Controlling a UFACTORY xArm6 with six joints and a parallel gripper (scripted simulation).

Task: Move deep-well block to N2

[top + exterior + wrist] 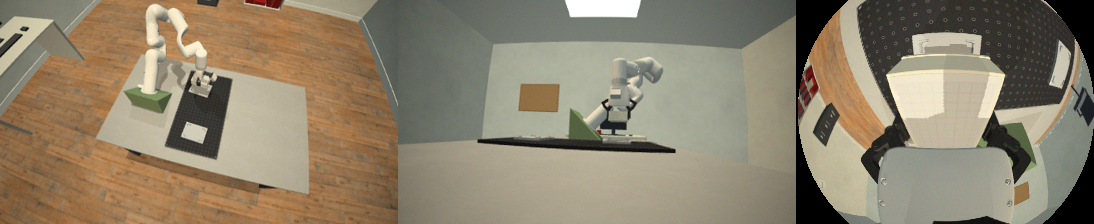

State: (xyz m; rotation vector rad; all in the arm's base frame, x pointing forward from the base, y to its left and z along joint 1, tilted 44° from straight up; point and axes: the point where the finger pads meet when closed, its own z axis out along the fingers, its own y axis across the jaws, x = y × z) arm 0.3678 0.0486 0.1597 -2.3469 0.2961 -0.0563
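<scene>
Now: hand right at the deep-well block.
</scene>
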